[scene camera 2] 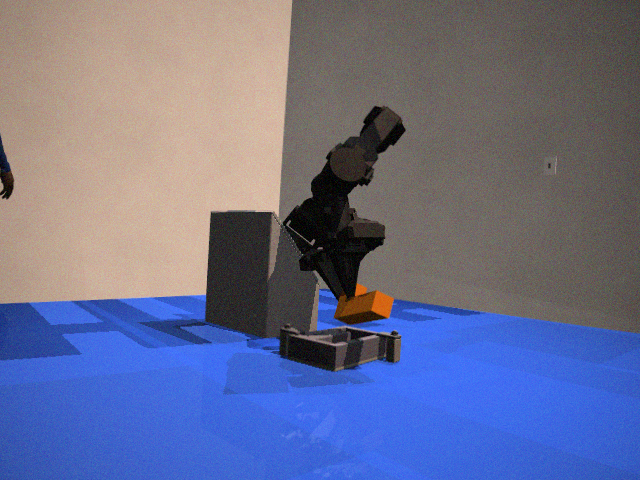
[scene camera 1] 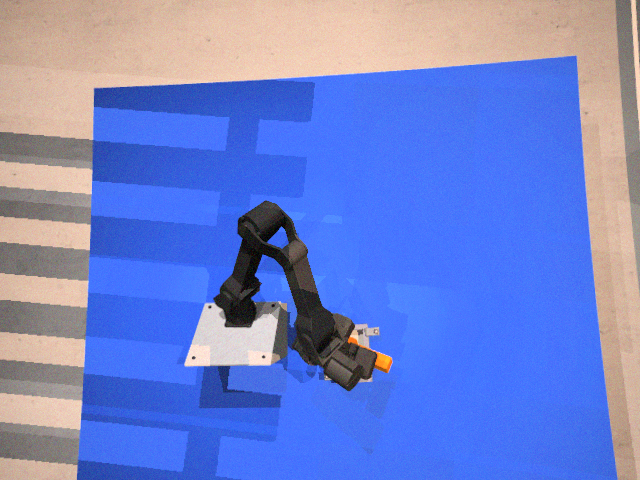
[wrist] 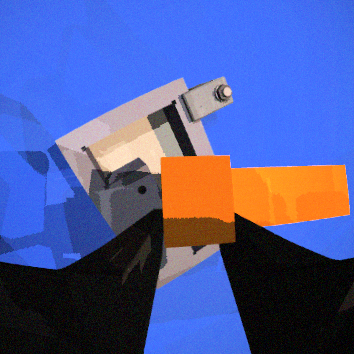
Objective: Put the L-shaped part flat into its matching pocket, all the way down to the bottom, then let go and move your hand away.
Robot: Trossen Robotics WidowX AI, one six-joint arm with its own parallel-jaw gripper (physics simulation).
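Frame: origin at the arm's base, x ahead, y left, z up, level; millimetres.
Seen in the pictures: gripper, between the fingertips: [scene camera 2: 346,300] [scene camera 1: 350,350] [wrist: 189,217]; arm's base, origin of its link: [scene camera 2: 277,261] [scene camera 1: 240,317].
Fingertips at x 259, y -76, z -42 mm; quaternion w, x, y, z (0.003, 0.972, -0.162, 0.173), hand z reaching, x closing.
Note:
Offsets run from my fingertips to a thing's top centre. "spot": to the spot under its first point.
The orange L-shaped part {dy -7, dx +42, dz +32 mm} [scene camera 1: 383,362] [scene camera 2: 363,308] [wrist: 197,185] is held in the air above the pocket tray. My gripper [scene camera 2: 348,296] [wrist: 189,217] is shut on one arm of it; the other arm reaches out to the right in the wrist view. The grey tray {dy -11, dx +2, dz -40 mm} [scene camera 2: 310,351] [wrist: 120,114] lies on the blue surface below. In the wrist view the part is turned relative to the tray's walls, covers part of the pocket and reaches past the tray's right wall. In scene camera 1 my arm hides the fingertips and much of the tray.
A tab with a bolt {spot: dy +45, dx +56, dz -47 mm} [scene camera 1: 373,331] [scene camera 2: 393,347] [wrist: 206,99] sticks out from the tray's side; another bolted tab {spot: dy -76, dx -54, dz -66 mm} [scene camera 2: 284,341] shows at the far left corner in scene camera 2. My arm's grey pedestal [scene camera 1: 232,338] [scene camera 2: 237,273] stands beside the tray.

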